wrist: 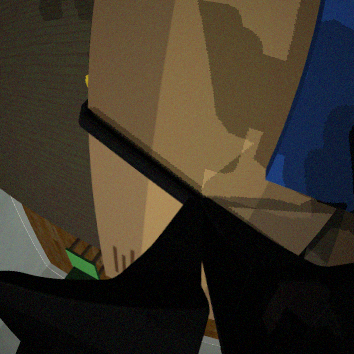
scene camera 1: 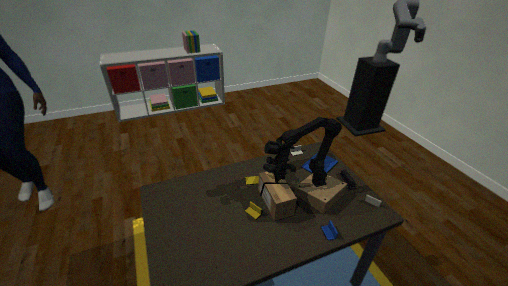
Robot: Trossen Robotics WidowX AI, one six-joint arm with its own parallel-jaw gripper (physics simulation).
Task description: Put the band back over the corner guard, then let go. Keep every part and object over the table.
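Frame: origin at the arm's base, x ahead, y up, z right, level; millimetres.
Seen in the pictures: gripper, between the fingertips: (wrist: 197, 207) (scene camera 1: 276, 182); arm's base, origin of its link: (scene camera 1: 319, 182).
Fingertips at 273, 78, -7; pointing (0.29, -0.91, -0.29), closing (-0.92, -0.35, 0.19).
Note:
Offsets run from my fingertips to a thing's top centre, as dx, dy, dz. "spot": to the spot under its first point.
The cardboard box @(+0, -7, -13) (scene camera 1: 284, 201) (wrist: 127, 60) lies on the dark table. The black band @(spot: +5, -2, -3) (scene camera 1: 275, 183) (wrist: 135, 151) crosses its top; in the wrist view it runs diagonally from the box's left edge to my fingertips. The blue corner guard @(spot: -25, +0, +52) (wrist: 317, 120) shows at the box's right edge in the wrist view, beyond the band and partly in shadow; in the scene view the arm hides it. My gripper (scene camera 1: 278, 179) (wrist: 196, 207) is shut and empty. Its tips are low over the box top, close to the band; the wrist view does not show whether they touch it. The fingers hide part of the band.
Two yellow angle pieces @(+74, -113, +197) (scene camera 1: 252, 180) @(+140, -105, -44) (scene camera 1: 254, 211) lie left of the box. A blue one @(-192, -105, -270) (scene camera 1: 330, 230) is near the front edge, and white ones @(-544, -105, -154) (scene camera 1: 373, 200) @(-309, -105, +379) (scene camera 1: 296, 151) lie right and back. The arm's wooden base (scene camera 1: 324, 194) is close right of the box.

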